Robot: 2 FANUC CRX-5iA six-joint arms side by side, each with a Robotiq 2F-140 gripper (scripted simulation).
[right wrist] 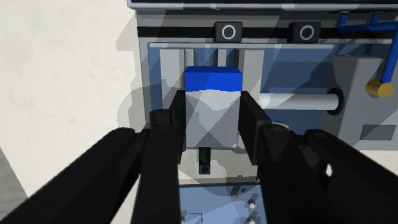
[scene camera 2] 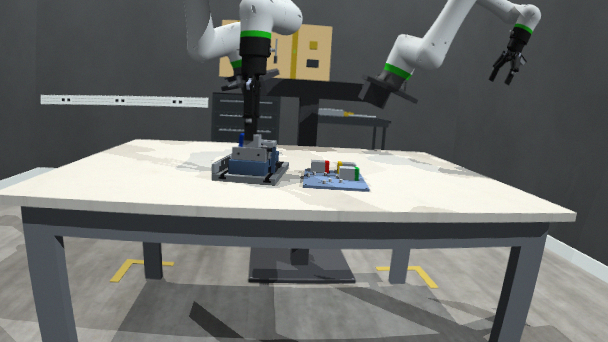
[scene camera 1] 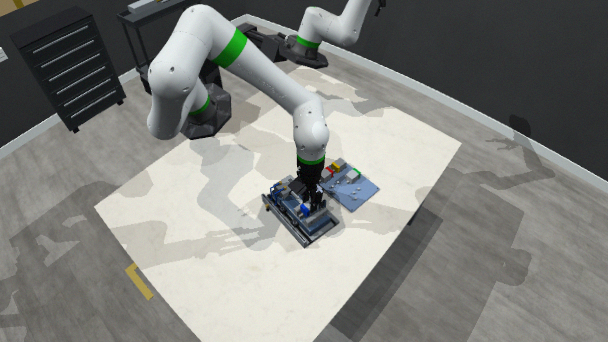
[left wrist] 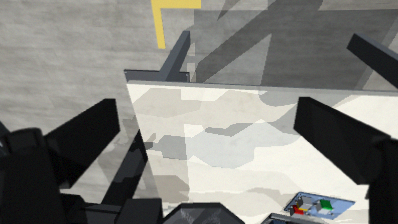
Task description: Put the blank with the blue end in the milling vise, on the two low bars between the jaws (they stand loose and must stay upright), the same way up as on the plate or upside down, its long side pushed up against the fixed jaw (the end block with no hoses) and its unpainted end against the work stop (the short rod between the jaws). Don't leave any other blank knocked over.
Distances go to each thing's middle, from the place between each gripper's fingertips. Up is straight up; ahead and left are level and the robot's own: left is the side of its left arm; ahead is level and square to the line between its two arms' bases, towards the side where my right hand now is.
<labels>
The blue-ended blank (right wrist: 212,93) lies 30 mm below my right hand (scene camera 2: 250,139). From my right hand the other things lie so: moving jaw (right wrist: 249,61) (70 mm below, 30 mm behind, 10 mm to the left); piston rod (right wrist: 290,101) (80 mm behind, 70 mm below, 20 mm to the left); fixed jaw (right wrist: 172,60) (70 mm below, 30 mm ahead).
The blue plate (scene camera 1: 343,194) is 870 mm to the right of my left hand, 570 mm ahead of it and 410 mm below it. Also, from my left hand: moving jaw 1120 mm to the right, 550 mm ahead, 340 mm below; then blue-ended blank 1130 mm to the right, 590 mm ahead, 310 mm below; then piston rod 1110 mm to the right, 500 mm ahead, 340 mm below.
</labels>
